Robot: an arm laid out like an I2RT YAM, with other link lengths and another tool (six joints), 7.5 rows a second.
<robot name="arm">
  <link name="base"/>
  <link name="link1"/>
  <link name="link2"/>
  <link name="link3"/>
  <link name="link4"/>
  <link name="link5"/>
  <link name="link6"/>
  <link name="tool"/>
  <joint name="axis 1" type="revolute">
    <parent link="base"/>
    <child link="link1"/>
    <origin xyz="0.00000 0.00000 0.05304" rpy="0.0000 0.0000 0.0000"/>
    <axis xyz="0 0 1"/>
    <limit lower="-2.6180" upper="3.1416"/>
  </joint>
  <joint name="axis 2" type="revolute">
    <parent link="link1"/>
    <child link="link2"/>
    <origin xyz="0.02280 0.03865 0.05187" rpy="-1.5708 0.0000 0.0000"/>
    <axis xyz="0 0 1"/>
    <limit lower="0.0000" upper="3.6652"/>
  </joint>
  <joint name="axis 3" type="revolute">
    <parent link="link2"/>
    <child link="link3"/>
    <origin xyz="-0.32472 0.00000 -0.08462" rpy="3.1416 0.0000 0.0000"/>
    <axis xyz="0 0 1"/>
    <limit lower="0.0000" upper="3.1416"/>
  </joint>
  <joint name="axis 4" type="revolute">
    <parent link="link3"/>
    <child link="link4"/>
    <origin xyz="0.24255 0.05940 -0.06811" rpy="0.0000 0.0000 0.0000"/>
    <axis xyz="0 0 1"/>
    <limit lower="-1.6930" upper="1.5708"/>
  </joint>
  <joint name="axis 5" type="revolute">
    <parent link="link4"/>
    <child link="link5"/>
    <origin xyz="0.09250 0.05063 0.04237" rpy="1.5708 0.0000 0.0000"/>
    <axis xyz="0 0 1"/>
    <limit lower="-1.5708" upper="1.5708"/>
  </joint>
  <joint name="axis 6" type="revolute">
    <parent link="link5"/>
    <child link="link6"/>
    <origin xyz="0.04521 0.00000 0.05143" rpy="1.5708 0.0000 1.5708"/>
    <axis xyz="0 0 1"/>
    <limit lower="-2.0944" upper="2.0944"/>
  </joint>
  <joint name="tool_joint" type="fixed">
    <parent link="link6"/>
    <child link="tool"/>
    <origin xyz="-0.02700 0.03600 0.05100" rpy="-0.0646 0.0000 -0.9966"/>
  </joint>
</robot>
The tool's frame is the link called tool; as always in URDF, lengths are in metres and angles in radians.
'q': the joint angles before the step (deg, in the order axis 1, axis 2, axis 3, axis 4, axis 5, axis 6). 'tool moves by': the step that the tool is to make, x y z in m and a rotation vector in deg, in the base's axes. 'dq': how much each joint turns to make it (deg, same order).
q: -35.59, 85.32, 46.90, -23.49, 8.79, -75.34
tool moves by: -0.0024, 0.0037, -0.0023, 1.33, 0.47, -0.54
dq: 0.07, 0.06, -0.08, -1.15, -0.43, 0.93
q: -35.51, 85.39, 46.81, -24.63, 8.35, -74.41
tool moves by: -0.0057, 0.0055, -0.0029, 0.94, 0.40, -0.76
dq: 0.08, -0.66, -1.00, -0.67, -0.11, 1.00
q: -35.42, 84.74, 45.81, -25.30, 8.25, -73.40
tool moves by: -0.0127, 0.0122, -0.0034, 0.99, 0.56, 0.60
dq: 0.40, -2.56, -2.71, -0.88, -0.53, 0.03
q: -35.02, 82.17, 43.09, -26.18, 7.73, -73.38
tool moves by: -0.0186, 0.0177, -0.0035, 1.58, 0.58, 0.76
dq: 0.55, -4.05, -3.52, -1.93, -0.97, 0.20
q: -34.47, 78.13, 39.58, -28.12, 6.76, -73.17
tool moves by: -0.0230, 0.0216, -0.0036, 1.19, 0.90, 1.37
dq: 1.19, -5.54, -4.14, -2.81, -0.52, 0.02
